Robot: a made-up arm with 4 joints.
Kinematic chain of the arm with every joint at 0, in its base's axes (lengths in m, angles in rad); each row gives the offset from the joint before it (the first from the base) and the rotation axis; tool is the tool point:
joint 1: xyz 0 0 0.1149 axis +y
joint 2: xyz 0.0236 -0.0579 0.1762 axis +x
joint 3: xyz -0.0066 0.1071 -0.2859 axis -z
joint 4: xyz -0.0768 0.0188 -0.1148 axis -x
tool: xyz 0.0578 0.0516 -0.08
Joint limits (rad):
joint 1: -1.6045..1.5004
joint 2: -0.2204..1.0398
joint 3: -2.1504..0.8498
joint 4: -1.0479..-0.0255
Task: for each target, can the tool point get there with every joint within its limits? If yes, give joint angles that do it. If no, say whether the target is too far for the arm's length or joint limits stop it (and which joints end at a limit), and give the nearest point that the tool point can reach.
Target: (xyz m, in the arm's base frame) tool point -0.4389 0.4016 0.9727
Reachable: no: too far | nearest point -0.0781 0.3899 0.2675 | short by 0.792 m
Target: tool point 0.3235 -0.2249 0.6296
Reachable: no: joint limits stop it (at a limit: joint 1, joint 2, joint 3) | nearest point 0.2995 0.0278 0.2056 | short by 0.494 m
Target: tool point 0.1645 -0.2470 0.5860
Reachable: no: joint limits stop it (at a limit: joint 1, joint 2, joint 3, joint 4) | nearest point 0.2500 0.0473 0.2134 | short by 0.482 m
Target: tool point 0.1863 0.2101 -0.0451
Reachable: yes | joints -0.9368 0.1627 -0.1798 -0.3396
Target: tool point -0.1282 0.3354 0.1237
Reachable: yes | joints 1.1227 0.6173 -0.8379 -0.2920
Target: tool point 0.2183 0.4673 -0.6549
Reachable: no: too far | nearest point 0.0754 0.1862 -0.1508 | short by 0.595 m
